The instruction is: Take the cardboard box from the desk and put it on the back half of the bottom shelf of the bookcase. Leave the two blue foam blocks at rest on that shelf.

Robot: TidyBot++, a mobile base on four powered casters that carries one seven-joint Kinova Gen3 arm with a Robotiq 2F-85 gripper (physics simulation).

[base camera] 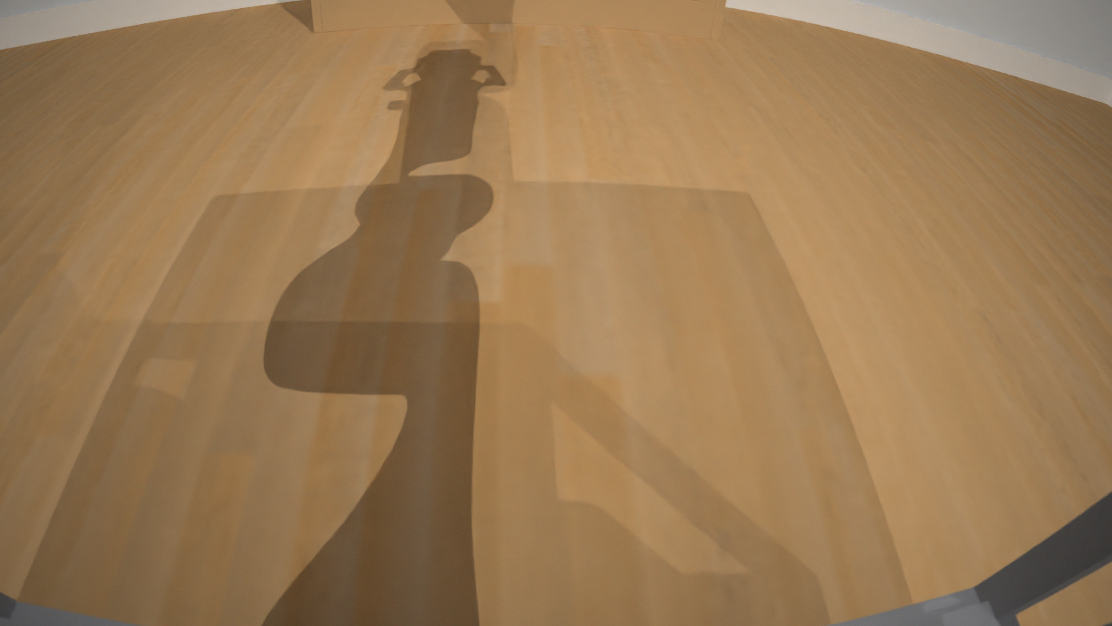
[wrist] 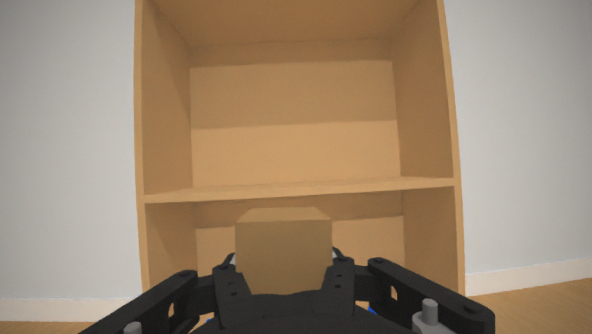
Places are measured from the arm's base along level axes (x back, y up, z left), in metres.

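Pixels of known places: gripper, fingertip midpoint: (wrist: 283,256).
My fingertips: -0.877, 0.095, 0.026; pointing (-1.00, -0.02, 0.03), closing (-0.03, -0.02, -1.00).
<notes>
For each thing: its top centre in the pictures, then the offset to it from my fingertips, as dx, dy, dz. Level surfaces: height alone.
- cardboard box at its top centre: (wrist: 280,209) +0.022, +0.038, +0.000
- block at its top centre: (wrist: 386,313) -0.412, -0.346, -0.263
- wooden floor at its surface level: dy -0.491
The cardboard box (wrist: 283,250) is held upright between the fingers of my gripper (wrist: 283,256), which is shut on it. In the wrist view the box appears in front of the lower compartment of the bookcase (wrist: 300,190) (base camera: 606,17), below the middle shelf board. Small bits of the two blue foam blocks show low in the wrist view, one block (wrist: 209,320) to the left and the other block (wrist: 372,311) to the right, mostly hidden behind the gripper. The gripper also hides the bottom shelf's surface. The box, blocks and gripper do not show in the base view.
The bookcase's side panels (wrist: 167,100) (wrist: 425,100) bound its compartments left and right. A wall (wrist: 65,150) stands behind it, with a white baseboard (wrist: 530,274) (base camera: 918,54). The arm's shadow falls across the wooden floor (base camera: 661,311) toward the bookcase's base.
</notes>
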